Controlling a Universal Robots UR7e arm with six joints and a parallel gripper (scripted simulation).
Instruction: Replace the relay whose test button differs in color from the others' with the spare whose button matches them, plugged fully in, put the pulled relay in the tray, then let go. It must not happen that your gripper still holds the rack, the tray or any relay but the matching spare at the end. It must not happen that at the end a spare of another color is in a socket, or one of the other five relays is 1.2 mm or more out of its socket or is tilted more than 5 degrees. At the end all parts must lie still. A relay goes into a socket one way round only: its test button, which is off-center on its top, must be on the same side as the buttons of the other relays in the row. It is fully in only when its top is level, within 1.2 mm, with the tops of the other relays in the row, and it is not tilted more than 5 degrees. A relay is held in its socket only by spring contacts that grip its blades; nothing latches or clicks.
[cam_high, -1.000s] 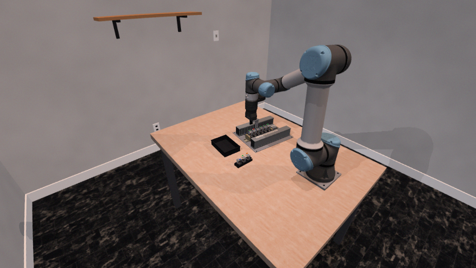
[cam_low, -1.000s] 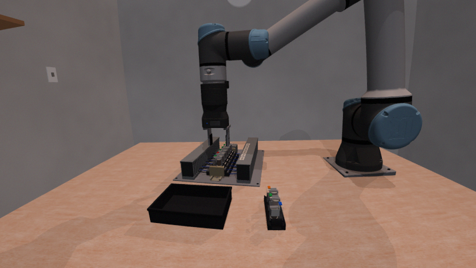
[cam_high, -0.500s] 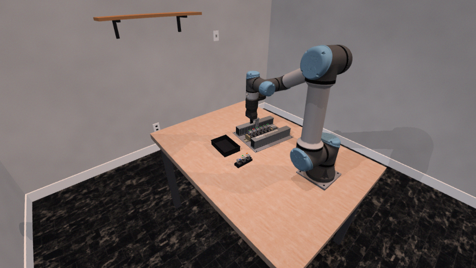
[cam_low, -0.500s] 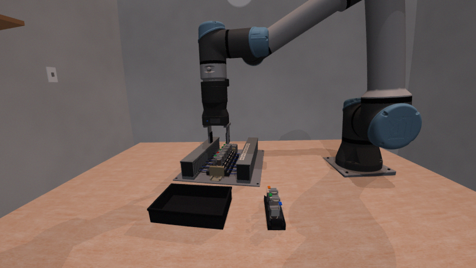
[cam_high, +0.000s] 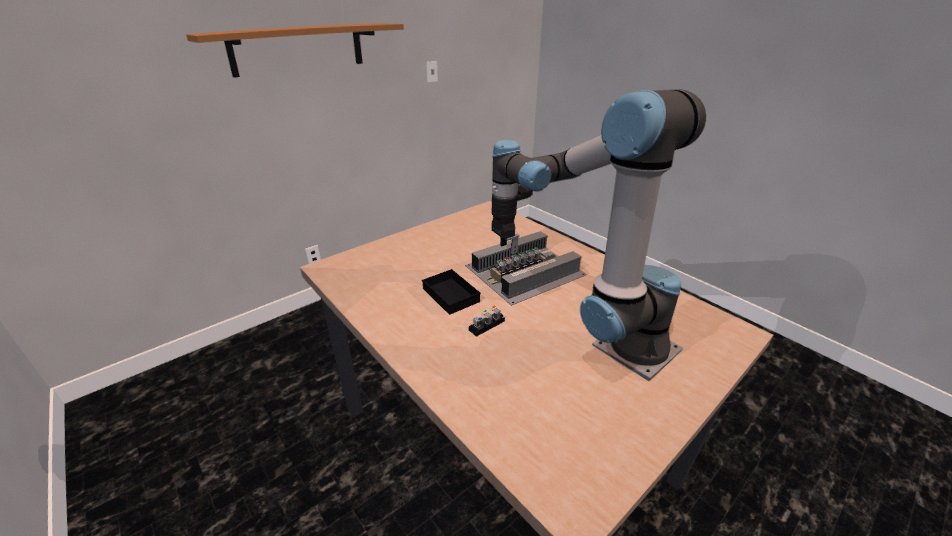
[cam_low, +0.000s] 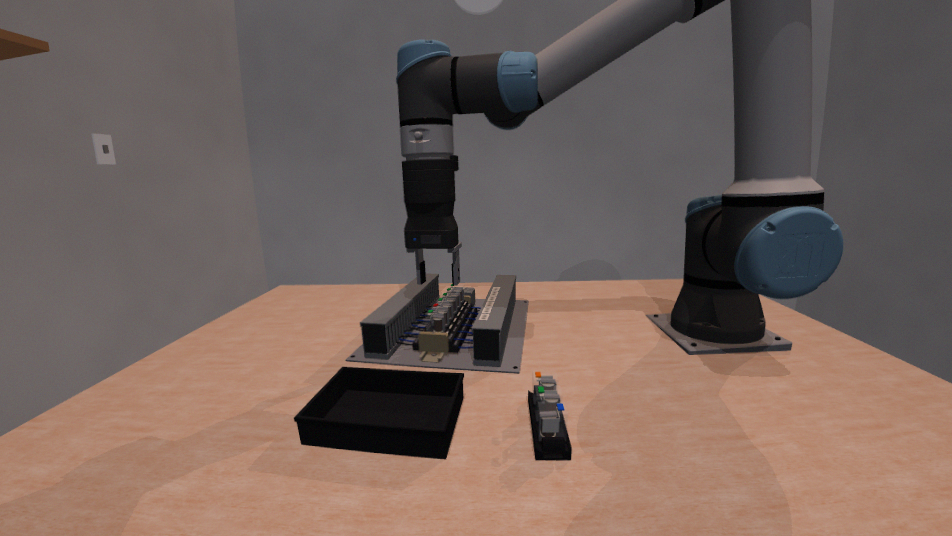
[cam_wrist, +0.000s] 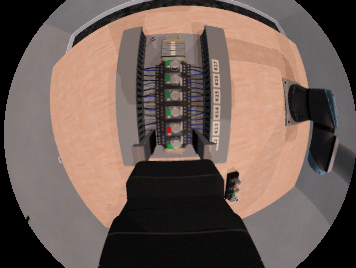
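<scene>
My hand is 8 cm above the relay. Also, from my hand: black tray: 21 cm to the left, 11 cm below, 4 cm ahead.
</scene>
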